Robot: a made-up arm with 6 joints.
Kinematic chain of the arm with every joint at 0, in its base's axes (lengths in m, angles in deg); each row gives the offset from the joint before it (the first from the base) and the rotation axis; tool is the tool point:
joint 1: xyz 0 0 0.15 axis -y
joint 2: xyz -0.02 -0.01 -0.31 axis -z
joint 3: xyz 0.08 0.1 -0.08 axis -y
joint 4: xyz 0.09 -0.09 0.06 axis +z
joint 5: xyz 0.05 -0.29 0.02 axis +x
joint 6: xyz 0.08 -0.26 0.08 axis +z
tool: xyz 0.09 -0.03 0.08
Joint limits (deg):
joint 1: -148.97..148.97
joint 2: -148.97..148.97
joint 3: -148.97..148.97
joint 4: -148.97..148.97
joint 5: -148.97..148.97
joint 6: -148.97..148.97
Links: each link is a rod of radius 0.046 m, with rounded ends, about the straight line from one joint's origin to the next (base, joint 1, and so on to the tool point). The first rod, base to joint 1, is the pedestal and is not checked.
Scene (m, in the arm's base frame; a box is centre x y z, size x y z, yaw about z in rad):
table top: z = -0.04
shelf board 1: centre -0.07 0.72 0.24 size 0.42 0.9 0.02 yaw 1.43
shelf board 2: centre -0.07 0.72 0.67 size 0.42 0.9 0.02 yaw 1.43
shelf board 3: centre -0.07 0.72 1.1 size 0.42 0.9 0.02 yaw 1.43
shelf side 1: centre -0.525 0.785 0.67 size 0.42 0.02 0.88 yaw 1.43
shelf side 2: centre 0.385 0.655 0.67 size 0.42 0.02 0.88 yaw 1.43
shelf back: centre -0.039 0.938 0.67 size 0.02 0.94 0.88 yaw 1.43
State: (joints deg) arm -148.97 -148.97 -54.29 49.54 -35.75 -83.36
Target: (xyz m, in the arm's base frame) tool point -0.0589 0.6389 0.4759
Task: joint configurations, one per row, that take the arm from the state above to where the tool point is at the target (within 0.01 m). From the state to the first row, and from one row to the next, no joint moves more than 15 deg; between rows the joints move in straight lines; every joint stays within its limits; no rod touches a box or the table.
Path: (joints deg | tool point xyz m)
1: -143.81 -148.97 -54.69 58.66 -46.46 -81.71 | 0.1580 0.4642 0.9402
2: -138.65 -148.97 -55.08 67.77 -57.16 -80.06 | 0.1446 0.3739 0.9405
3: -133.49 -148.97 -55.48 76.89 -67.87 -78.41 | 0.1191 0.2885 0.9174
4: -125.43 -144.73 -49.70 64.32 -74.84 -85.15 | 0.0368 0.3604 0.8090
5: -117.37 -140.50 -43.92 51.75 -81.80 -91.89 | -0.0249 0.3928 0.6894
6: -109.32 -136.26 -38.15 39.18 -88.77 -98.63 | -0.0676 0.3909 0.5749
7: -101.26 -132.02 -32.37 26.61 -95.74 -105.38 | -0.0978 0.3642 0.4759
8: -110.56 -130.78 -34.83 27.20 -82.87 -101.90 | -0.0572 0.4610 0.4759
9: -119.87 -129.53 -37.28 27.80 -70.00 -98.43 | -0.0449 0.5549 0.4716
10: -129.17 -128.29 -39.73 28.39 -57.14 -94.96 | -0.0589 0.6389 0.4759

